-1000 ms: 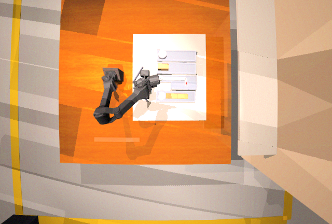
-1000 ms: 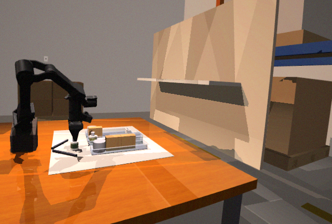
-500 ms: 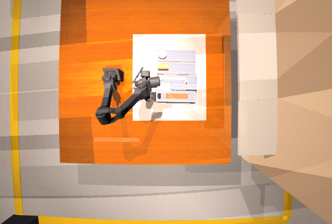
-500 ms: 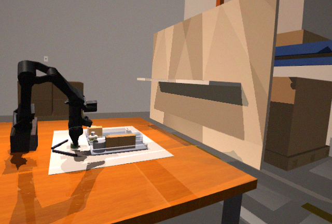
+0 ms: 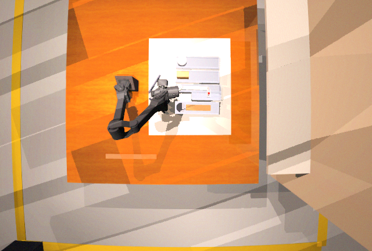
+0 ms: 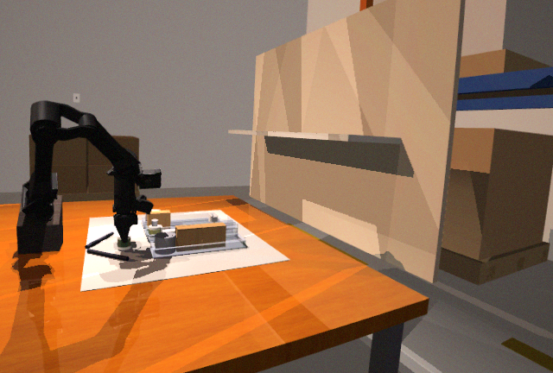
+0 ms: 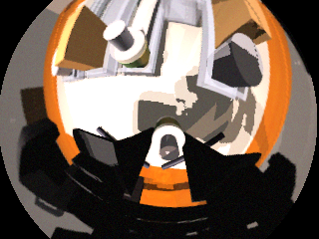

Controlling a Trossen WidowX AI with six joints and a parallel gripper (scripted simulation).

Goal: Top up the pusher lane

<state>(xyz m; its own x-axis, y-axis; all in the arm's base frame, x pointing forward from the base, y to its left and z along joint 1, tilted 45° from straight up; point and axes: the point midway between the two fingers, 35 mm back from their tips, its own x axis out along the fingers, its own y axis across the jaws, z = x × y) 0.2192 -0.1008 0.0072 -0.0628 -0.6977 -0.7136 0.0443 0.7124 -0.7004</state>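
The rack lies 240 mm ahead of my gripper tip and 20 mm to the left of it.
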